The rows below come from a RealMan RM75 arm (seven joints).
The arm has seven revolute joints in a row. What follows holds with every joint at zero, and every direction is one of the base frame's.
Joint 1 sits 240.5 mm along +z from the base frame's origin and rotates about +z.
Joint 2 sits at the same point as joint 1 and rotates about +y.
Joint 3 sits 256.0 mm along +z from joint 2 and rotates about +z.
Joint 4 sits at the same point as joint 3 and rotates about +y.
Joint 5 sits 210.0 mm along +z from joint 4 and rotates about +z.
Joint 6 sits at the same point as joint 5 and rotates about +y.
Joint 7 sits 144.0 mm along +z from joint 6 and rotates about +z.
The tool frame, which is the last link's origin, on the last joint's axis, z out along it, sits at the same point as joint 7; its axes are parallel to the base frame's.
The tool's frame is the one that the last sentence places.
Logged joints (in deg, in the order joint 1, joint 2, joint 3, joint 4, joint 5, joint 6, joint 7), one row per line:
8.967, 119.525, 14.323, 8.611, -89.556, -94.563, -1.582
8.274, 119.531, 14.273, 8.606, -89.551, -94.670, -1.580
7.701, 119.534, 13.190, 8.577, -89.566, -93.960, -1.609
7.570, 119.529, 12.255, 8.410, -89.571, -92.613, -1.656
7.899, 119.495, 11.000, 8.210, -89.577, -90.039, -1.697
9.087, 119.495, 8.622, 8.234, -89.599, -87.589, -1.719
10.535, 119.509, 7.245, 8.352, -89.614, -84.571, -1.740
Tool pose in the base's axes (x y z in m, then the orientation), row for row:
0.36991, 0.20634, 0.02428, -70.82, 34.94, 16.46
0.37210, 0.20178, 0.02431, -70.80, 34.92, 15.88
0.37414, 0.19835, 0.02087, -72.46, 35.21, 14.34
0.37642, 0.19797, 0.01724, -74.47, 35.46, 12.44
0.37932, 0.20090, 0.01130, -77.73, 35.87, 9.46
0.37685, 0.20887, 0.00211, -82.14, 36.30, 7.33
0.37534, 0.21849, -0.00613, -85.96, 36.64, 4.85
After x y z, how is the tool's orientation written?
As angles about the fixed x, y, z axes (roll, pitch, yaw), in degrees.
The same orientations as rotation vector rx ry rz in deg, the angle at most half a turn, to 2 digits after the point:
-73.03, 20.46, 35.56
-72.86, 20.80, 35.05
-74.06, 21.58, 34.35
-75.49, 22.50, 33.43
-77.79, 24.01, 32.10
-81.37, 24.80, 31.89
-84.27, 25.98, 31.26

